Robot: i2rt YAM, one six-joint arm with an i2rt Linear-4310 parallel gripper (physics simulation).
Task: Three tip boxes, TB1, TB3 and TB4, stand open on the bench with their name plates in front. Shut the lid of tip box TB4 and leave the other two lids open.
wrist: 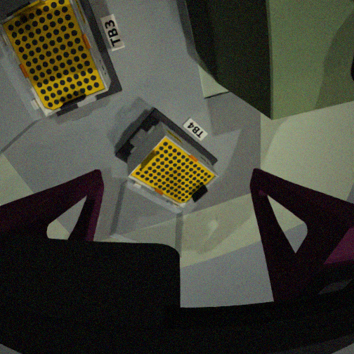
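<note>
Tip box TB4 (172, 170), with a yellow perforated rack in a grey body, stands open near the middle of the wrist view. Its see-through lid (147, 215) extends from the edge away from the name plate and is faint. The TB4 name plate (195, 128) lies on the far side of the box. Tip box TB3 (57, 55) stands open at the upper left, partly cut off, with its clear lid (17, 102) on its left side and its name plate (112, 32) to its right. TB1 does not show. My gripper (176, 177) is open, its fingertips appearing on either side of TB4, with nothing between them.
A large green block-like object (310, 55) with a dark side face stands at the upper right, beyond the TB4 name plate and the right finger. TB3 lies beyond the left finger. Pale and grey patches of light and shadow cross the bench (220, 277).
</note>
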